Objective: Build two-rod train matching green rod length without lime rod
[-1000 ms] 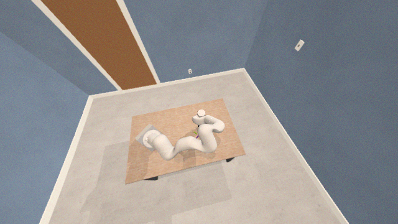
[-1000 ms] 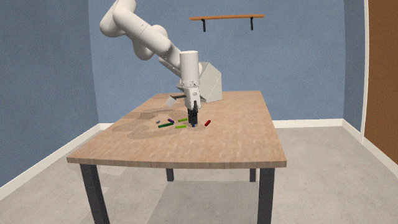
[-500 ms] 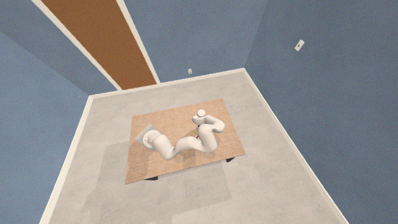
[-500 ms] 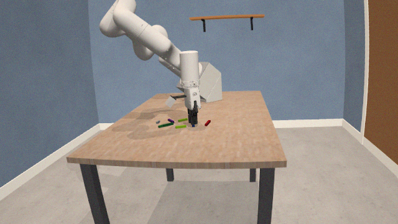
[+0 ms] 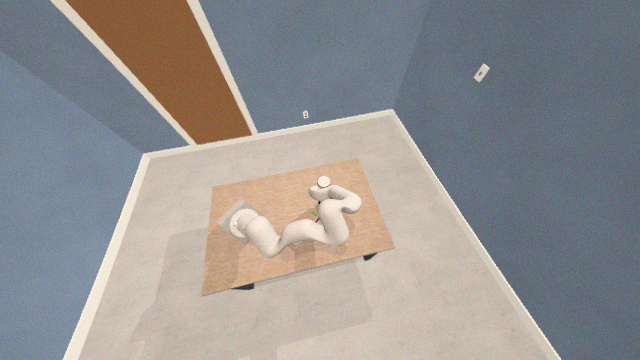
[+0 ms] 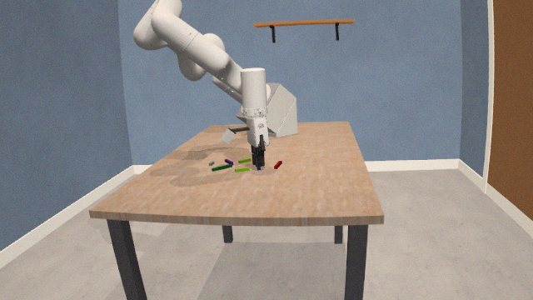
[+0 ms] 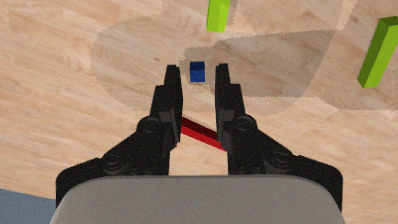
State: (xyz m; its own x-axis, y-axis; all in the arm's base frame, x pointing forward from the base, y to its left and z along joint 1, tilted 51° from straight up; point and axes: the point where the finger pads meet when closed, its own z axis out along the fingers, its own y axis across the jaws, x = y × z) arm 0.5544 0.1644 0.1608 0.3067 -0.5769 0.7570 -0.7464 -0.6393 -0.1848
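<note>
My hand is 30 mm above the blue rod. From my hand the other things lie so: purple rod: 120 mm to the right, 100 mm behind, 30 mm below; then red rod: 70 mm to the left, 30 mm below, 30 mm behind; then green rod: 130 mm to the right, 30 mm below, 30 mm behind.
</note>
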